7 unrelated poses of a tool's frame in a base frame.
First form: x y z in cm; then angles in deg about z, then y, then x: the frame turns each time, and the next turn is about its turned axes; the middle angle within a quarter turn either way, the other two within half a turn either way.
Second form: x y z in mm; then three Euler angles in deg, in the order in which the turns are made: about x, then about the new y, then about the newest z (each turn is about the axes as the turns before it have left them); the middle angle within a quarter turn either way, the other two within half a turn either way. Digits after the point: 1 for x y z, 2 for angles.
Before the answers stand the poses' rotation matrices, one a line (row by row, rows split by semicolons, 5 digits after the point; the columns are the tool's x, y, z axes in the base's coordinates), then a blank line. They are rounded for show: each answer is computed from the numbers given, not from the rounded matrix.
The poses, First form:
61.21 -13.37 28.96 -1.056 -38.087 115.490
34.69 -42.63 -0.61 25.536 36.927 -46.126
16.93 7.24 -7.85 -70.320 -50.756 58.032
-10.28 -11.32 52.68 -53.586 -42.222 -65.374
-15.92 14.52 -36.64 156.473 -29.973 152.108
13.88 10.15 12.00 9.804 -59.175 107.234
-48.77 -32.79 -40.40 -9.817 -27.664 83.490
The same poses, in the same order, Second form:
0.78694 -0.56465 0.24879; -0.01451 -0.42002 -0.90740; 0.61686 0.71046 -0.33872
0.72131 -0.68956 0.06497; 0.34460 0.43867 0.82995; -0.60080 -0.57626 0.55405
0.21305 0.27726 -0.93688; -0.59567 0.79693 0.10039; 0.77446 0.53668 0.33494
0.43960 0.69796 0.56533; -0.59595 -0.24425 0.76497; 0.67200 -0.67319 0.30858
-0.79425 0.56709 -0.21811; 0.34580 0.71707 0.60518; 0.49959 0.40524 -0.76563
0.50493 -0.75775 0.41334; 0.08725 -0.43161 -0.89783; 0.85874 0.48941 -0.15182
0.87272 -0.43521 -0.22127; -0.15101 0.19037 -0.97003; 0.46429 0.87997 0.10042

612.1 -133.7 289.6 110.47 14.41 35.66
346.9 -426.3 -6.1 -56.27 3.73 43.71
169.3 72.4 -78.5 -16.68 -69.53 -52.46
-102.8 -113.2 526.8 -68.03 34.43 -57.80
-159.2 145.2 -366.4 -141.68 -12.60 -144.47
138.8 101.5 120.0 99.60 24.41 56.32
-487.7 -327.9 -404.0 84.09 -12.78 26.50

